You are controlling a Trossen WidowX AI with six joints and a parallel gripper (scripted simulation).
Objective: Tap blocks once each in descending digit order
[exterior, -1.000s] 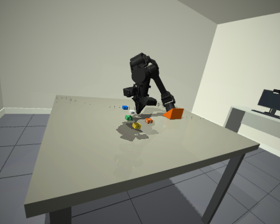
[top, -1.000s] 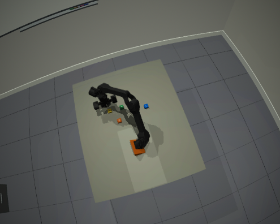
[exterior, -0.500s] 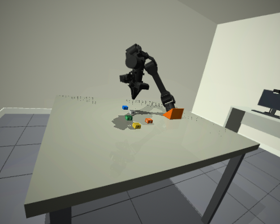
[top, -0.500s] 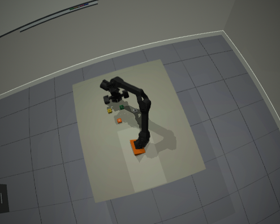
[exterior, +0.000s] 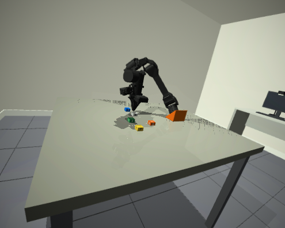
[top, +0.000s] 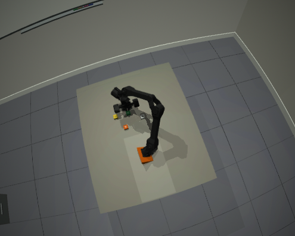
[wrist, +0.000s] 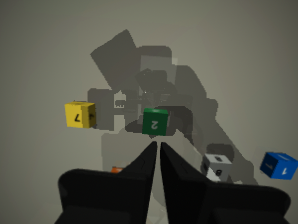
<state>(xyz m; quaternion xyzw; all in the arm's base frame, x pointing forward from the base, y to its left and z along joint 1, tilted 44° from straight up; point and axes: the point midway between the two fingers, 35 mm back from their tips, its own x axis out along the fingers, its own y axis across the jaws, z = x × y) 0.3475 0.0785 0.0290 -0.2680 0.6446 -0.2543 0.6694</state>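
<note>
The green block is 50 mm below my gripper tip. Round my gripper tip: orange block (110 mm behind, 50 mm to the left, 50 mm below); white block (100 mm to the right, 60 mm behind, 50 mm below); yellow block (110 mm to the left, 50 mm below).
</note>
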